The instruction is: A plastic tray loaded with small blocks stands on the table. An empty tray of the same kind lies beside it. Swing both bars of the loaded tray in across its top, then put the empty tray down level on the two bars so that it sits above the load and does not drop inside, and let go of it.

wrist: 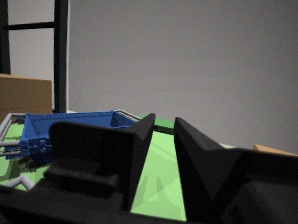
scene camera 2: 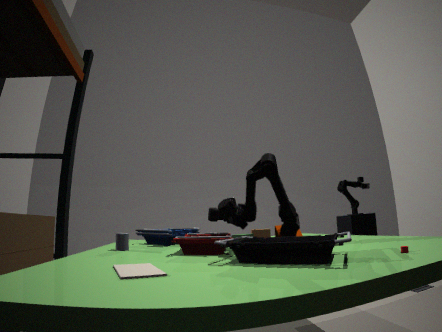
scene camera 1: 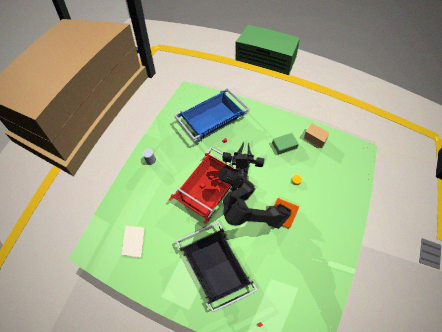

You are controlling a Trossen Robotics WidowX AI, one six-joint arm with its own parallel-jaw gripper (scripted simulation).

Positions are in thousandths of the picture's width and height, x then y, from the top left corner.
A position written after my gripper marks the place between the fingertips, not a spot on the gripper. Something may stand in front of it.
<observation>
I see my gripper (wrist: 552,533) and a black tray (scene camera 1: 485,797).
The black tray is seen too in scene camera 2 (scene camera 2: 669,755). The wrist view misses the black tray: it is out of frame.
</observation>
